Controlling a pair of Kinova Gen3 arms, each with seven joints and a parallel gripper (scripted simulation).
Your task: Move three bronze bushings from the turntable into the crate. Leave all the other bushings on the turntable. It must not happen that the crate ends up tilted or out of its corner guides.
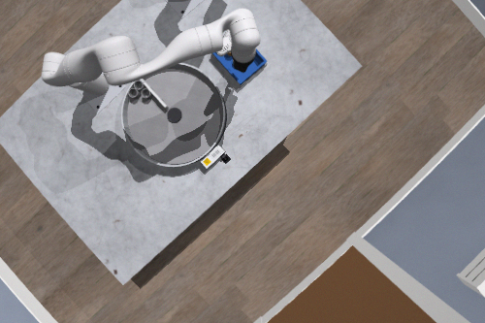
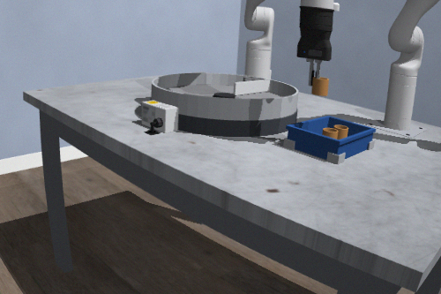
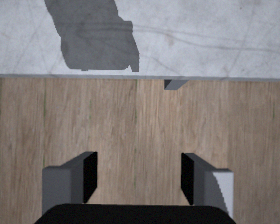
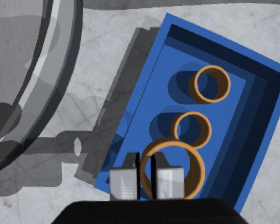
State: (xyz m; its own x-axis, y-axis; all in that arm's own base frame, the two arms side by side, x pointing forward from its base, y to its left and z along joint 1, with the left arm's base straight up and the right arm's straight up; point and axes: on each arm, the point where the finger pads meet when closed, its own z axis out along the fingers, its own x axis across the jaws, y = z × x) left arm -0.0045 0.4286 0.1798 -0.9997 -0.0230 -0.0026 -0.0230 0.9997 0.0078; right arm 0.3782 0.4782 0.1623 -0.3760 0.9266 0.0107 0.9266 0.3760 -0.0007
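Observation:
The blue crate lies 140 mm below my right hand, 50 mm to the left of it and 40 mm behind it. Round my right hand: turntable: 310 mm to the right, 110 mm below, 70 mm behind.

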